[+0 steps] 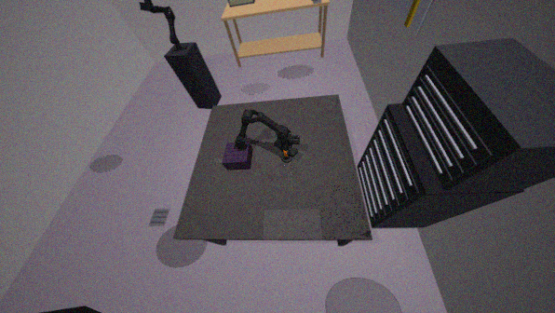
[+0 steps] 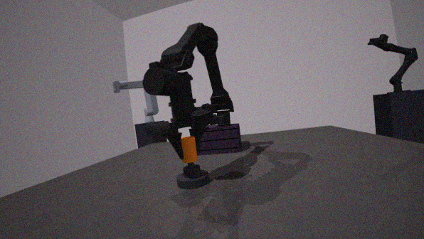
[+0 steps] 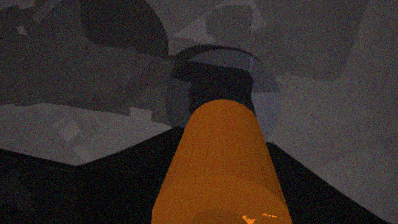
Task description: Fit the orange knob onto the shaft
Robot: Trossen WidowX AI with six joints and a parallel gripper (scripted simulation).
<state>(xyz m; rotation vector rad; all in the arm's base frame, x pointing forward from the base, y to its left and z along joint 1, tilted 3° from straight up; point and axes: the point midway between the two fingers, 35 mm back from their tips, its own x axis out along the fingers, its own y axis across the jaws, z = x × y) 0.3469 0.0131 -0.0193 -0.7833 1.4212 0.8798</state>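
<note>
The orange knob lies 20 mm above my gripper tip. Also, from my gripper tip: D-shaped shaft: 40 mm below.
</note>
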